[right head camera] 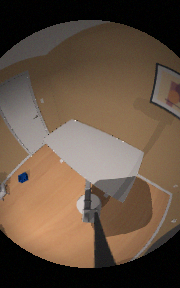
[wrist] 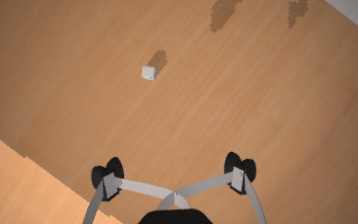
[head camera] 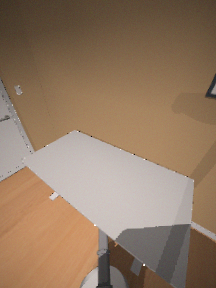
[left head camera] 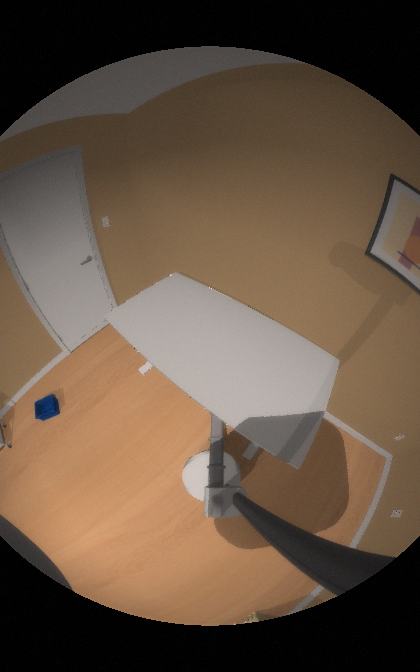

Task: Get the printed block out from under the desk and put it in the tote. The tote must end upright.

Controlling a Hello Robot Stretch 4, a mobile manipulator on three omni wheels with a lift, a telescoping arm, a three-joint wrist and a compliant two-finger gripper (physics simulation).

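Frame: origin at the robot's base, x ahead, y left, z up, level; metres.
Seen in the pictures: gripper, fingertip midpoint: [wrist: 174,167].
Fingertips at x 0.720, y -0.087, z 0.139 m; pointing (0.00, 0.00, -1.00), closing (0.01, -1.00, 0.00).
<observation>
Pixels of each thing's top centre, then the offset from my fingertips to it. Level surfaces: height alone.
- small whitish cube at its top centre: [wrist: 148,71] dz -0.138, dx +0.139, dy +0.042 m
- white desk at its surface level: dz +0.554 m
- small blue open box at its top centre: [left head camera: 43,405] [right head camera: 21,176] dz -0.046, dx -0.451, dy +1.800 m
The printed block, a small whitish cube [wrist: 148,73], lies on the wooden floor in the desk's shade, in the upper left middle of the wrist view. My gripper [wrist: 174,167] is open and empty, its two dark fingertips wide apart; the block shows beyond them and a little to the left, not touched. The white desk [head camera: 115,185] [left head camera: 225,345] [right head camera: 95,150] hides the gripper and the block in the head views. The tote, a small blue open box [left head camera: 47,407] [right head camera: 23,177], stands upright on the floor at the left.
My arm [head camera: 103,260] [left head camera: 216,450] [right head camera: 88,195] reaches under the desk's front edge. Parts of the desk's feet [head camera: 54,196] [left head camera: 145,368] show below that edge. A wall stands behind the desk. A white door [left head camera: 50,250] is at the left. A cart partly shows at the far left edge.
</observation>
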